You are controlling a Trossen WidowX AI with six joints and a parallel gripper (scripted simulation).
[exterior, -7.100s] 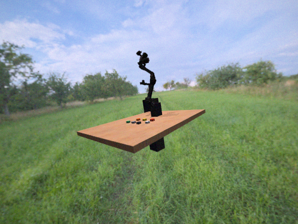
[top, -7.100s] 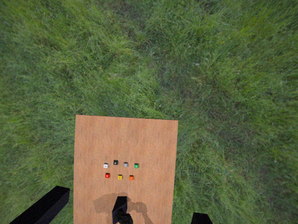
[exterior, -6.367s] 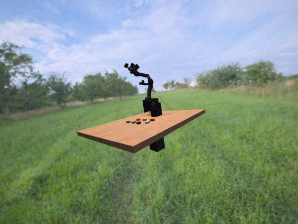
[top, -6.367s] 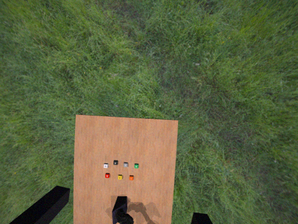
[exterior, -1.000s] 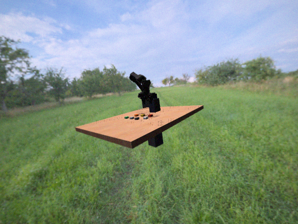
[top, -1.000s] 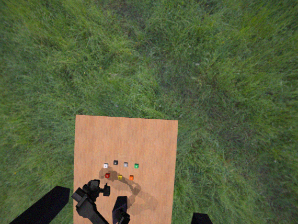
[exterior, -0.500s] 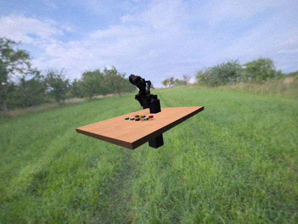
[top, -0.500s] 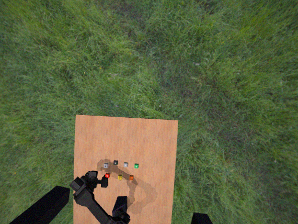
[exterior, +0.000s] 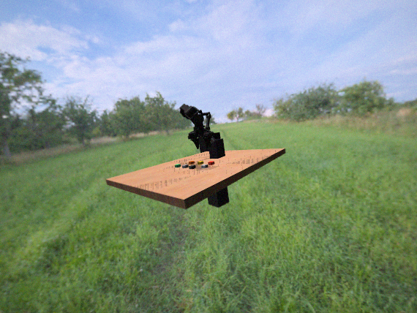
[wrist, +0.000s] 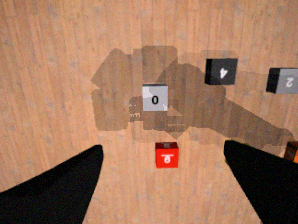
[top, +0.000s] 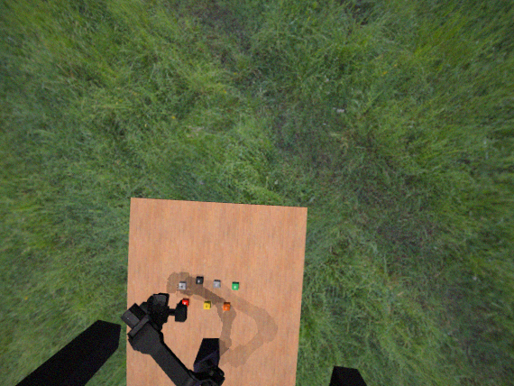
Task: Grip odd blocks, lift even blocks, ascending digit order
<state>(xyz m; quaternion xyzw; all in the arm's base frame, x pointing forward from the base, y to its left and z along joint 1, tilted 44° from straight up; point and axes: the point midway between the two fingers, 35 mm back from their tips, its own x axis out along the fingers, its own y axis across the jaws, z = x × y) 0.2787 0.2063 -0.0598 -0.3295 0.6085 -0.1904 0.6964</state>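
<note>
The white block is 1 cm ahead of my gripper tip and 11 cm below it. Also, from my gripper tip: yellow block: 7 cm behind, 14 cm to the right, 11 cm below; then black block: 5 cm ahead, 8 cm to the right, 11 cm below; then red block: 8 cm behind, 3 cm to the right, 11 cm below.
</note>
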